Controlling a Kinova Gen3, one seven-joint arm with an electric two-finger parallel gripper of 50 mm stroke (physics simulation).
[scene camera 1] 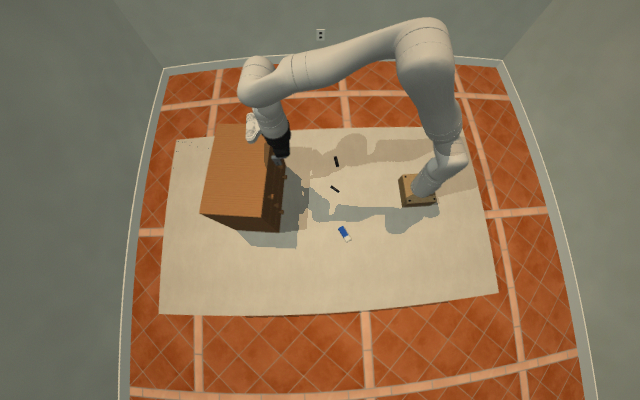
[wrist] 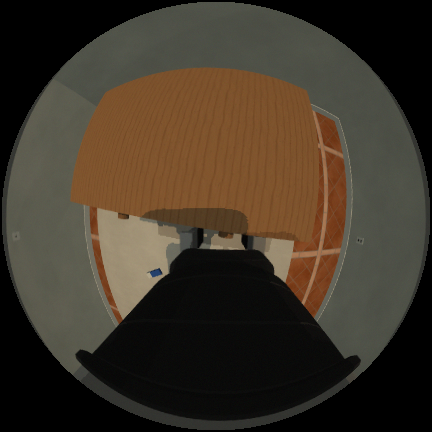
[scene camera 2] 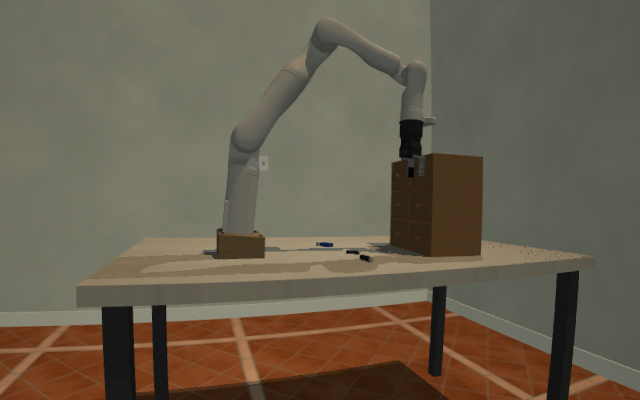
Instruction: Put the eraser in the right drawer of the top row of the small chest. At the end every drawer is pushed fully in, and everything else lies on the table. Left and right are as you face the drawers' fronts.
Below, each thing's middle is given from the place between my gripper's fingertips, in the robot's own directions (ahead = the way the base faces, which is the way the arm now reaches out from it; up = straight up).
My gripper is now 12 cm short of the small chest (scene camera 1: 233,194), 9 cm above it and 7 cm to the right of it.
